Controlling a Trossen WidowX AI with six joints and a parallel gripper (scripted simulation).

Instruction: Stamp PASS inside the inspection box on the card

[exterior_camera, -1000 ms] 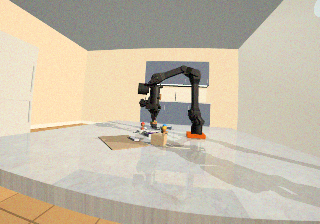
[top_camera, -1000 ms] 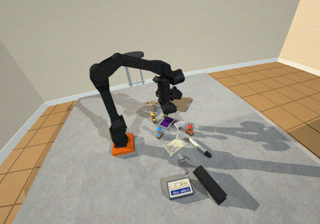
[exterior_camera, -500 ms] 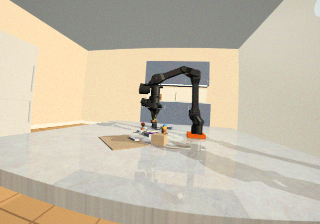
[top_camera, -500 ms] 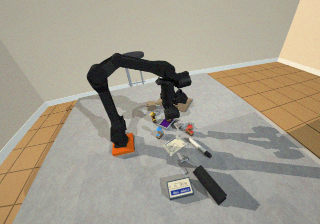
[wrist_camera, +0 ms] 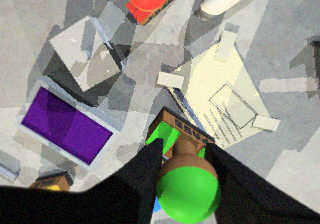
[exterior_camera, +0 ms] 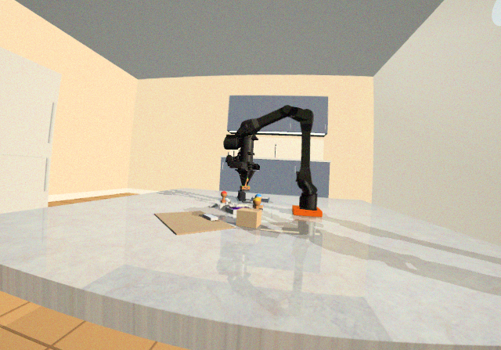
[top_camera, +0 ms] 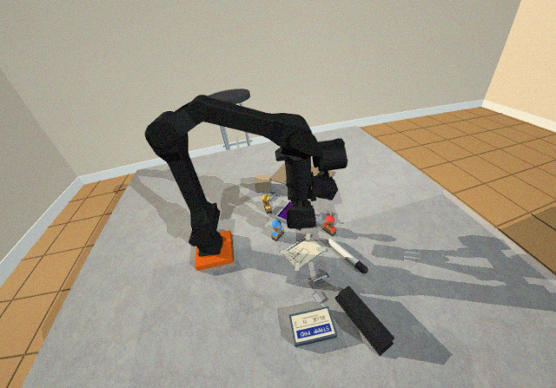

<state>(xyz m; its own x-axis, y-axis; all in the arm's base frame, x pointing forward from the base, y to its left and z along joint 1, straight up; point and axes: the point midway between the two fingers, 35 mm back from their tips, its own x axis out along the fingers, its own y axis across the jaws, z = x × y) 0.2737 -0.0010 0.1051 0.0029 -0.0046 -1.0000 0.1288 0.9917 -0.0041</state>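
Now: gripper tip 40 mm to the left of the cream card and 90 mm above it. Round my gripper tip: blue-knobbed stamp 70 mm behind, 30 mm to the left, 70 mm below; green-knobbed stamp right at my gripper tip; red-knobbed stamp 90 mm ahead, 20 mm to the left, 70 mm below.
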